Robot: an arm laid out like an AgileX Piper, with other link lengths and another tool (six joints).
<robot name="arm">
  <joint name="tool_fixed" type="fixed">
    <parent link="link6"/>
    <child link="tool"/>
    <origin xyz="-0.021 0.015 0.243" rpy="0 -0.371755 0.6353"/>
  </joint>
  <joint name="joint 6" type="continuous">
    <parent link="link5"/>
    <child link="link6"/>
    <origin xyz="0 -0.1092 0" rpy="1.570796 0 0"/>
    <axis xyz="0 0 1"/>
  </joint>
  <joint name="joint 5" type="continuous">
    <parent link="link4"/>
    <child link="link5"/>
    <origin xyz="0 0 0" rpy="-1.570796 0 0"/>
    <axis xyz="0 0 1"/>
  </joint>
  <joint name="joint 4" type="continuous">
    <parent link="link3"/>
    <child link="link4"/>
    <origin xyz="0.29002 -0.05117 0" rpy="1.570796 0 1.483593"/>
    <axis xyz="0 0 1"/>
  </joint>
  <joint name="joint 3" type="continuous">
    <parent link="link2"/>
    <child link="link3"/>
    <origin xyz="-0.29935 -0.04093 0"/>
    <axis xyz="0 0 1"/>
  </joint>
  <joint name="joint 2" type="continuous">
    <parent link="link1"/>
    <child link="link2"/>
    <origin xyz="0 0 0" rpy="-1.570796 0 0"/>
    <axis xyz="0 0 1"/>
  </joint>
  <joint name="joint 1" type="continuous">
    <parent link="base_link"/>
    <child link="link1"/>
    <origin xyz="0 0 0.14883"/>
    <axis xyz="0 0 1"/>
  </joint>
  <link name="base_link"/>
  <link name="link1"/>
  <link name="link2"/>
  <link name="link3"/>
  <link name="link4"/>
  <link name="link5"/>
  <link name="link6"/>
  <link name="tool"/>
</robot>
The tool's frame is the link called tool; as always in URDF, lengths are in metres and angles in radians. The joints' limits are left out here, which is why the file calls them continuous.
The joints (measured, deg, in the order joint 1, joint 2, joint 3, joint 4, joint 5, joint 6), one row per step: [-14.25, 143.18, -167.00, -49.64, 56.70, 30.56]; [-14.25, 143.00, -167.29, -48.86, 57.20, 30.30]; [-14.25, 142.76, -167.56, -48.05, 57.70, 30.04]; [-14.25, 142.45, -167.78, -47.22, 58.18, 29.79]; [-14.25, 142.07, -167.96, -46.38, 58.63, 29.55]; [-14.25, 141.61, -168.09, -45.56, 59.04, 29.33]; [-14.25, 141.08, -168.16, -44.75, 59.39, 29.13]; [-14.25, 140.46, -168.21, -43.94, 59.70, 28.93]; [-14.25, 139.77, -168.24, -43.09, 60.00, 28.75]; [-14.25, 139.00, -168.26, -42.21, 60.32, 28.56]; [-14.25, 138.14, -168.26, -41.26, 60.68, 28.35]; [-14.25, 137.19, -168.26, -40.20, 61.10, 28.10]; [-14.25, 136.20, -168.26, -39.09, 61.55, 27.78]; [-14.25, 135.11, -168.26, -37.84, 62.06, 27.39]
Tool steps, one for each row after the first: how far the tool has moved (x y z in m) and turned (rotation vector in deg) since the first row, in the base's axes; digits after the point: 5 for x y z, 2 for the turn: [-0.00112, 0.00150, 0.00024, 0.66, -0.14, 0.10]; [-0.00234, 0.00323, 0.00102, 1.33, -0.33, 0.23]; [-0.00361, 0.00519, 0.00233, 2.00, -0.55, 0.40]; [-0.00495, 0.00738, 0.00434, 2.67, -0.83, 0.60]; [-0.00642, 0.00972, 0.00724, 3.29, -1.16, 0.83]; [-0.00791, 0.01226, 0.01087, 3.88, -1.54, 1.10]; [-0.00962, 0.01504, 0.01573, 4.43, -2.02, 1.41]; [-0.01149, 0.01810, 0.02130, 5.00, -2.56, 1.76]; [-0.01373, 0.02140, 0.02766, 5.57, -3.16, 2.13]; [-0.01632, 0.02507, 0.03464, 6.19, -3.79, 2.54]; [-0.01928, 0.02926, 0.04220, 6.87, -4.46, 3.01]; [-0.02242, 0.03379, 0.04998, 7.54, -5.09, 3.54]; [-0.02590, 0.03904, 0.05837, 8.28, -5.75, 4.16]
